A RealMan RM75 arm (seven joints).
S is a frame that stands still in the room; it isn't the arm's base.
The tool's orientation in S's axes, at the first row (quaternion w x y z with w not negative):
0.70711 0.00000 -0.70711 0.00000
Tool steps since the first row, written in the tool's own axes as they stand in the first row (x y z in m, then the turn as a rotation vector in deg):
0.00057 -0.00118 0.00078 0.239 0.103 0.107
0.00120 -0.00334 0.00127 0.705 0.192 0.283
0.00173 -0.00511 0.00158 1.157 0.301 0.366
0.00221 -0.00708 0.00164 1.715 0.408 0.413
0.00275 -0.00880 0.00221 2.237 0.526 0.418
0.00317 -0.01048 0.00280 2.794 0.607 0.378
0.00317 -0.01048 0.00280 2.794 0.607 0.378
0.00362 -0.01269 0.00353 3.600 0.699 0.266
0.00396 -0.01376 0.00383 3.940 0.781 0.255
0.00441 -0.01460 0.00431 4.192 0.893 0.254
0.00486 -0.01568 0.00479 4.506 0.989 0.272
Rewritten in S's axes. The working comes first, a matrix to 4 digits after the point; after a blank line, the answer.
The tool's axes in the first row as the columns of a matrix, in S's axes (used below as rounded here):
0.0000 0.0000 -1.0000
0.0000 1.0000 0.0000
1.0000 0.0000 0.0000

-0.00078 -0.00118 0.00057 -0.107 0.103 0.239
-0.00127 -0.00334 0.00120 -0.283 0.192 0.705
-0.00158 -0.00511 0.00173 -0.366 0.301 1.157
-0.00164 -0.00708 0.00221 -0.413 0.408 1.715
-0.00221 -0.00880 0.00275 -0.418 0.526 2.237
-0.00280 -0.01048 0.00317 -0.378 0.607 2.794
-0.00280 -0.01048 0.00317 -0.378 0.607 2.794
-0.00353 -0.01269 0.00362 -0.266 0.699 3.600
-0.00383 -0.01376 0.00396 -0.255 0.781 3.940
-0.00431 -0.01460 0.00441 -0.254 0.893 4.192
-0.00479 -0.01568 0.00486 -0.272 0.989 4.506

